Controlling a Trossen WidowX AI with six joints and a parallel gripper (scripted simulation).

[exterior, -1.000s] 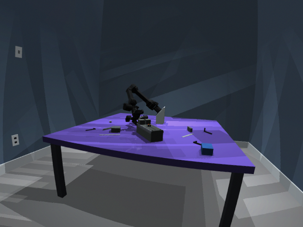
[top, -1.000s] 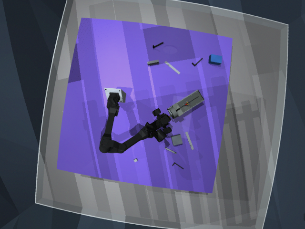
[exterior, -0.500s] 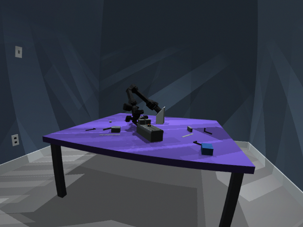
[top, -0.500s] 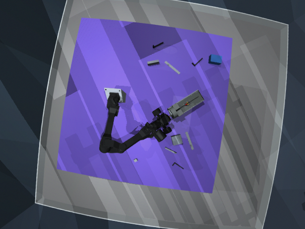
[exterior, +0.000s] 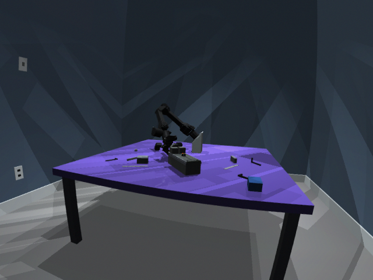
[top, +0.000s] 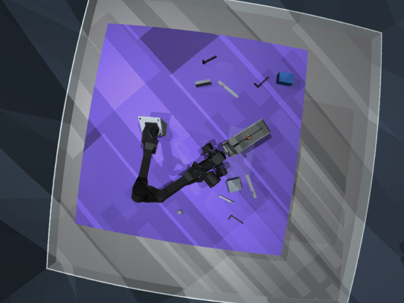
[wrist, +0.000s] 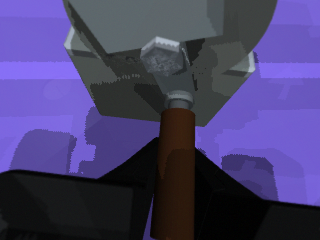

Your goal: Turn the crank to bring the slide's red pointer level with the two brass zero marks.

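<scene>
The brown crank handle lies 10 mm behind my gripper tip, 10 mm to the right of it and 30 mm above it. Also, from my gripper tip: dark L-shaped key 100 mm ahead, 370 mm to the right, 30 mm below; then red pointer 120 mm ahead, 100 mm to the left, 50 mm above; then grey block 80 mm ahead, 170 mm to the right, 10 mm below.
</scene>
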